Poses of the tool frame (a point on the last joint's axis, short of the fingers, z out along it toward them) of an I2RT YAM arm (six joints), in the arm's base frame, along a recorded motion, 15 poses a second.
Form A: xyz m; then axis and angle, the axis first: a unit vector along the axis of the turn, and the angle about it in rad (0 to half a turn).
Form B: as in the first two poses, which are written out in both.
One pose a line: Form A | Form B
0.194, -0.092, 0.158, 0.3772, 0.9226, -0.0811, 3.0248 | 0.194, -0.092, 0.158, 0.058, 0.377, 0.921, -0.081
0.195, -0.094, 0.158, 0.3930, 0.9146, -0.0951, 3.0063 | 0.195, -0.094, 0.158, 0.068, 0.392, 0.913, -0.095
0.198, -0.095, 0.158, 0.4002, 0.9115, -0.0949, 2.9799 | 0.198, -0.095, 0.158, 0.081, 0.399, 0.909, -0.095
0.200, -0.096, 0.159, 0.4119, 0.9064, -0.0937, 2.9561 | 0.200, -0.096, 0.159, 0.093, 0.410, 0.903, -0.093
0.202, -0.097, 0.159, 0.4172, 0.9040, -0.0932, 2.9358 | 0.202, -0.097, 0.159, 0.103, 0.415, 0.899, -0.093
